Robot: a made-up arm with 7 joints.
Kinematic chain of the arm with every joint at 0, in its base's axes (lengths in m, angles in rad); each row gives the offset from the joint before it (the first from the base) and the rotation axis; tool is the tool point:
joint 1: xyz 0 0.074 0 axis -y
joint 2: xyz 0 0.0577 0 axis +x
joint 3: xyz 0 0 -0.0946 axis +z
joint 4: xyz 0 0 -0.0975 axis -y
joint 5: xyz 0 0 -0.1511 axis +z
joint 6: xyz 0 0 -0.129 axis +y
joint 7: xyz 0 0 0 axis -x
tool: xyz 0 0 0
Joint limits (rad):
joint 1: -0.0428..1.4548
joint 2: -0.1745..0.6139
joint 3: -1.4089..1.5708
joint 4: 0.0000..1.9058
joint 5: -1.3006..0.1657
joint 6: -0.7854..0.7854
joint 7: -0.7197..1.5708
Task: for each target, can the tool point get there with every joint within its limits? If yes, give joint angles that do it. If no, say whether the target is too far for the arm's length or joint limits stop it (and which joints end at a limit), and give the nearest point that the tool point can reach.
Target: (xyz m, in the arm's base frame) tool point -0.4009 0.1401 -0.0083
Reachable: no: joint limits stop it (at a limit: joint 1, joint 2, joint 3, joint 4) | nearest point -0.0702 0.4055 0.0082 | short by 0.424 m
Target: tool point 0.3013 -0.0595 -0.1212
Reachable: yes | joints 0.5224 -0.0334 -0.7383 1.3199 -0.4523 0.2344 0.9291
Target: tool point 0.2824 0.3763 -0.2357
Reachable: yes | joints 0.5138 0.2912 0.8058 0.7354 -0.0934 0.3248 -0.1602
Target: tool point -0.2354 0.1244 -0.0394
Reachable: no: joint limits stop it (at a limit: joint 1, joint 2, joint 3, joint 4) | nearest point -0.0702 0.4055 0.0082 | short by 0.330 m
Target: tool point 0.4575 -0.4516 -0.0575
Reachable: no: too far | nearest point 0.3118 -0.1506 -0.0392 | short by 0.335 m
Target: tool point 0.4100 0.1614 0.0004
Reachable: yes | joints 0.9382 0.1054 -0.0214 1.0487 -0.9216 -0.4003 0.6545
